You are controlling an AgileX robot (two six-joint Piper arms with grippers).
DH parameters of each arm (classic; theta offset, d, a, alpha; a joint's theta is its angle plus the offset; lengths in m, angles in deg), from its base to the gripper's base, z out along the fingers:
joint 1: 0 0.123 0 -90
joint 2: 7.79 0 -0.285 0
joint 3: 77.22 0 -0.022 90
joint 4: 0 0.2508 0 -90
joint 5: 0 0 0.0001 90
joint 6: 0 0.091 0 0
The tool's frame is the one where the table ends.
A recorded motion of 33 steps. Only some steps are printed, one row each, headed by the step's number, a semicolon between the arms.
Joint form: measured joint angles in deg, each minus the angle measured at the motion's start. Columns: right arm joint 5, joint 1, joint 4, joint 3, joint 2, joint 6; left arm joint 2, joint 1, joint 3, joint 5, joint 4, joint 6.
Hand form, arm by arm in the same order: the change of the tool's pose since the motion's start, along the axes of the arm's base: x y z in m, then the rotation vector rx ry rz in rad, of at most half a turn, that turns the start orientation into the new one. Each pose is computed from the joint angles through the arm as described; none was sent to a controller.
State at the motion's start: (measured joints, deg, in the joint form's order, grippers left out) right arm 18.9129 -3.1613 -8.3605 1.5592 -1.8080 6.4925; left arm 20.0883 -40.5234 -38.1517 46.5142 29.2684 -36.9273
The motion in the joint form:
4: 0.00 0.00 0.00 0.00 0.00 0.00; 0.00 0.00 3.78 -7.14 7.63 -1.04
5: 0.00 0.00 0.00 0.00 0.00 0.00; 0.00 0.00 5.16 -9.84 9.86 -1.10
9: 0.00 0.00 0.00 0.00 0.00 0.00; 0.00 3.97 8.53 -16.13 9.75 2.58
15: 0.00 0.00 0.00 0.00 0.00 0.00; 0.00 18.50 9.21 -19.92 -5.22 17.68
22: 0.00 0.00 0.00 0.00 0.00 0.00; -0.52 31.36 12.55 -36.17 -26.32 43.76
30: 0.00 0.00 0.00 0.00 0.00 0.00; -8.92 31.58 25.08 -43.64 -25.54 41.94
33: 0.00 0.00 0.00 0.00 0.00 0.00; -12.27 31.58 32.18 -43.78 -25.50 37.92
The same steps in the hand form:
4: 0.0000 0.0000 0.0000 0.0000 0.0000 0.0000; 0.0082 -0.0039 -0.0068 0.0712 -0.1205 -0.0106
5: 0.0000 0.0000 0.0000 0.0000 0.0000 0.0000; 0.0104 -0.0062 -0.0097 0.0961 -0.1605 -0.0256
9: 0.0000 0.0000 0.0000 0.0000 0.0000 0.0000; 0.0145 -0.0104 -0.0207 0.1533 -0.2111 -0.0369
15: 0.0000 0.0000 0.0000 0.0000 0.0000 0.0000; 0.0158 -0.0042 -0.0253 0.1803 -0.1865 0.0690
22: 0.0000 0.0000 0.0000 0.0000 0.0000 0.0000; 0.0197 -0.0037 -0.0216 0.2326 -0.3935 0.1216
30: 0.0000 0.0000 0.0000 0.0000 0.0000 0.0000; 0.0075 -0.0020 -0.0723 0.2033 -0.4465 0.1305
33: 0.0000 0.0000 0.0000 0.0000 0.0000 0.0000; 0.0057 -0.0018 -0.1102 0.1492 -0.3700 0.1329

